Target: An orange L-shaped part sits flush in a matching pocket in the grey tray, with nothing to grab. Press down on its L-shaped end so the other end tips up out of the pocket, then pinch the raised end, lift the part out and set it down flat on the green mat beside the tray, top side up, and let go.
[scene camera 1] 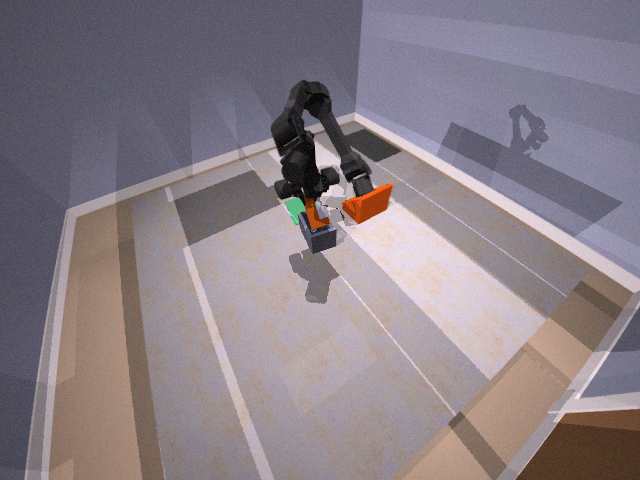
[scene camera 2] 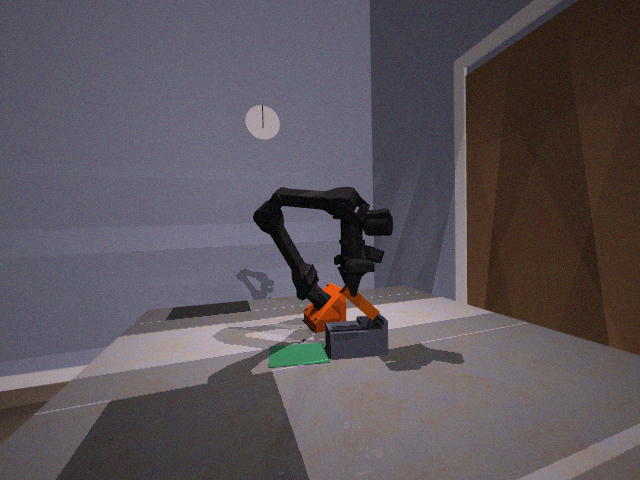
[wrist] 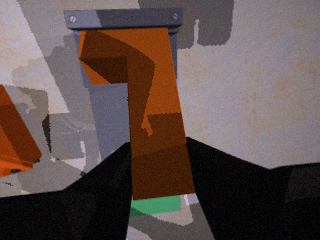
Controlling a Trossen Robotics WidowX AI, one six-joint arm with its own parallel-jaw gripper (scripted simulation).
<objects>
The gripper shows in scene camera 1, in scene camera 2 (pixel 352 295) and in the wrist view. One and the same spot on the gripper: (wrist: pixel 231 191) is (scene camera 1: pixel 303 195).
</objects>
